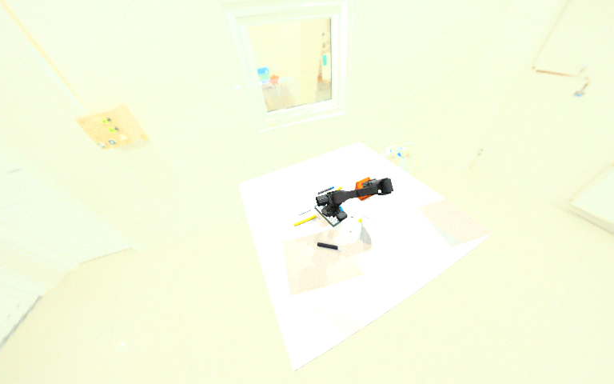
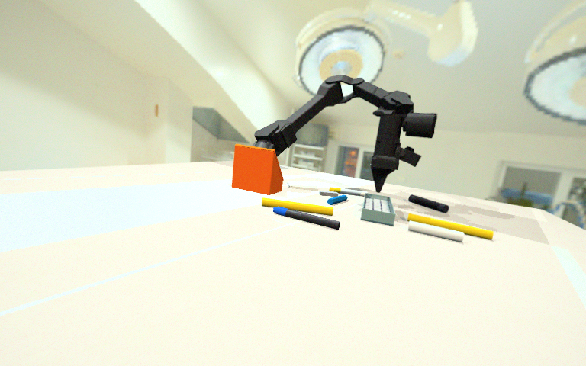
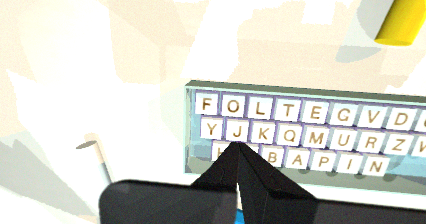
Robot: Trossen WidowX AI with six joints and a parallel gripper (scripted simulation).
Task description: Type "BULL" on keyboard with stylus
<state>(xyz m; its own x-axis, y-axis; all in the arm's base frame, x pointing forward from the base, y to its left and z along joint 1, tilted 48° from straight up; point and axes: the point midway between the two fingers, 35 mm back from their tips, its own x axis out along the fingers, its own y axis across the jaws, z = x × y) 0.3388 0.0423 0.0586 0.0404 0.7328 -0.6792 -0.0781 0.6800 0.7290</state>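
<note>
The stylus is 90 mm behind my gripper tip, 30 mm below it and 10 mm to the right of it.
</note>
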